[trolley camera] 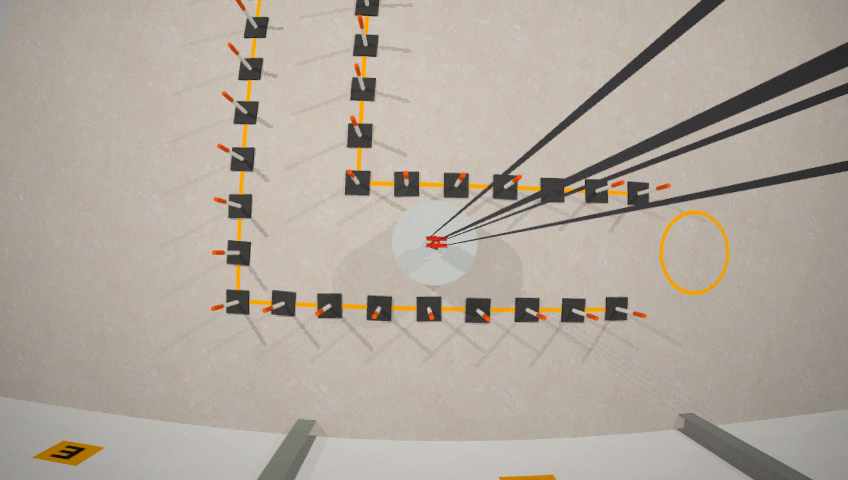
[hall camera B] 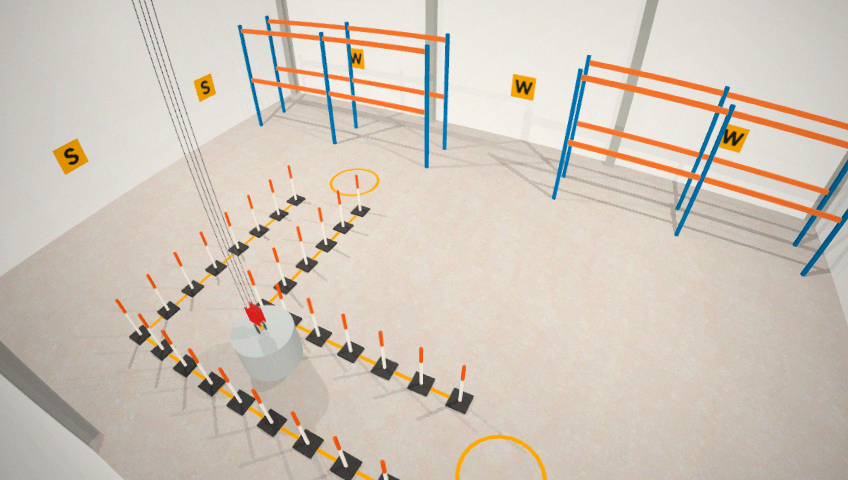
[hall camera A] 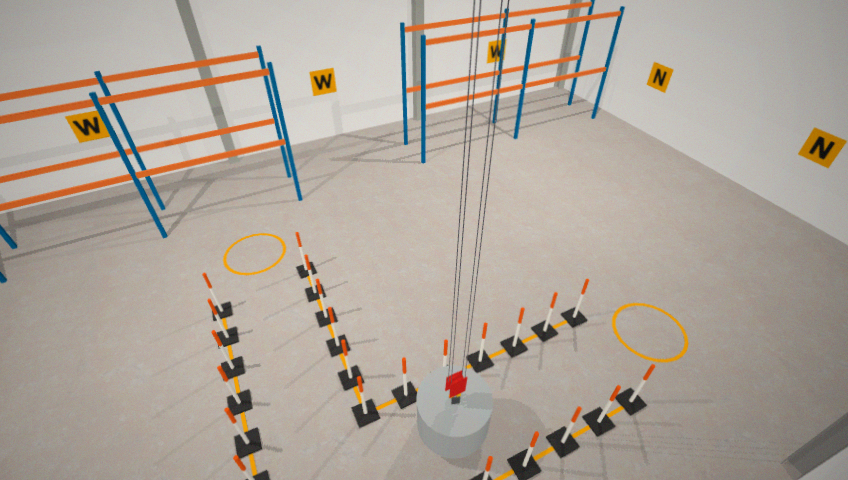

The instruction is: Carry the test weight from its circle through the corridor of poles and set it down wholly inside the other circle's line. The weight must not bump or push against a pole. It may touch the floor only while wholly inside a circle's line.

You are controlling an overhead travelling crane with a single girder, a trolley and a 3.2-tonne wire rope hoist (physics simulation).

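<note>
The test weight [hall camera A: 455, 431] [hall camera B: 272, 355] [trolley camera: 410, 234], a pale grey cylinder, hangs upright above the floor, its shadow beneath it. My gripper [hall camera A: 455, 397] [hall camera B: 260, 327] [trolley camera: 436, 242], the hook under the red block, is shut on it at its top centre. In the trolley camera view it is between the two pole rows of the corridor's right-hand leg, apart from both, closer in the picture to the upper row. One yellow circle [hall camera A: 639, 303] [hall camera B: 499, 437] [trolley camera: 694, 211] lies past that leg's open end. The other circle [hall camera A: 260, 234] [hall camera B: 354, 195] lies past the other leg's end.
The upper row has a nearby pole [hall camera A: 404, 377] [trolley camera: 406, 178]; the lower row has a pole [trolley camera: 429, 310] below the weight in the trolley camera view. The corridor's outer corner pole [hall camera B: 129, 316] [trolley camera: 226, 305] stands farther off. Blue-and-orange racks [hall camera A: 423, 101] [hall camera B: 426, 107] stand along the W wall.
</note>
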